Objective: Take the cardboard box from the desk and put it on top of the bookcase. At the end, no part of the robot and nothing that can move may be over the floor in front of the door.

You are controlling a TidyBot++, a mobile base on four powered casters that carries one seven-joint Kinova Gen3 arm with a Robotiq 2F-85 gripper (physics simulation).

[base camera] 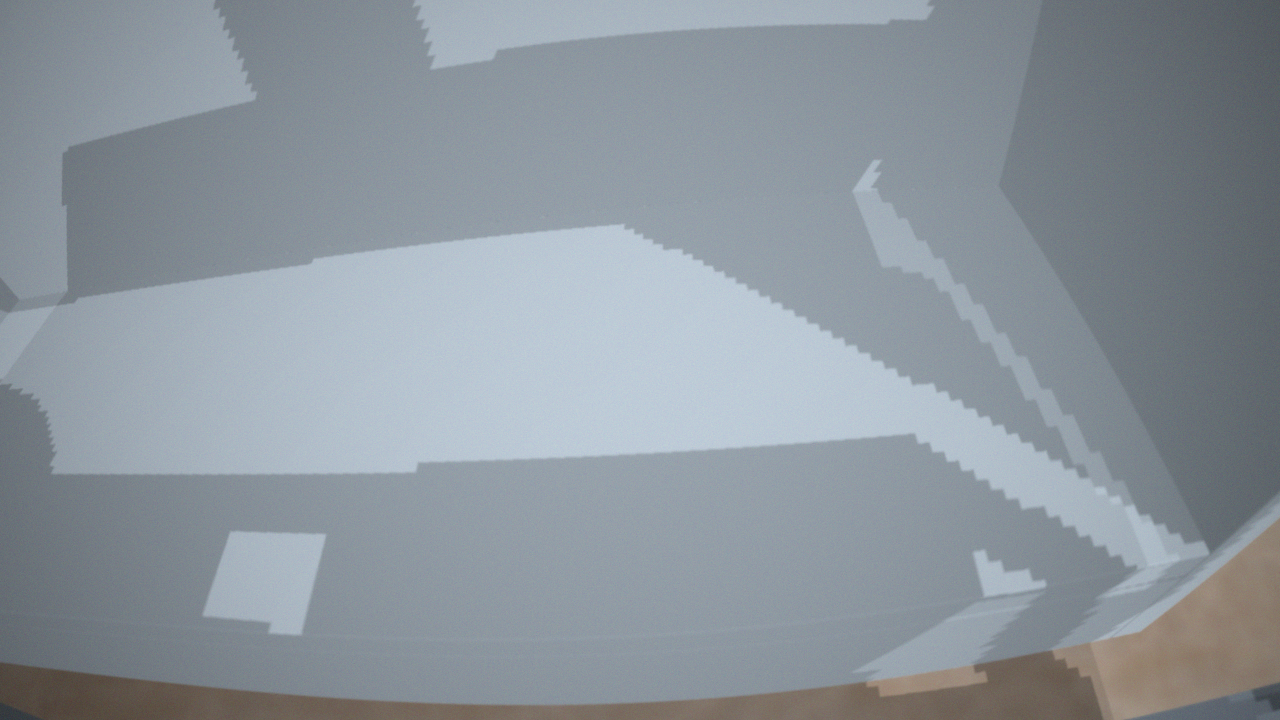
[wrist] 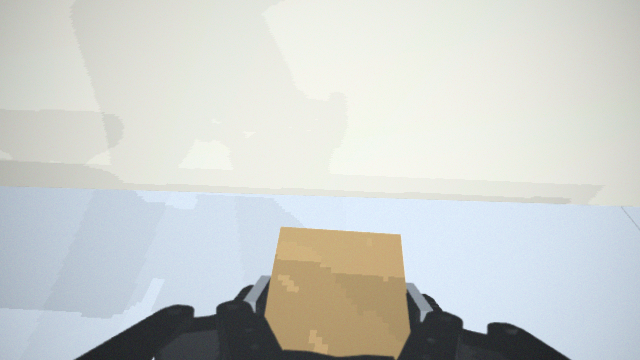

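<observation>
The cardboard box is a tan block in the lower middle of the wrist view. My gripper is shut on it, with a finger pad on its left and right sides. The pale blue-white top of the bookcase shows behind and around the box; whether the box touches it cannot be told. The base camera shows the bookcase very close, with its lowest board and inner walls filling most of the view. The desk and the door do not show in these views.
A cream wall stands along the back edge of the bookcase top, with shadows of the arm on it. Brown floor shows along the bottom and lower right of the base view, right at the bookcase's front. A bookcase side panel rises at the right.
</observation>
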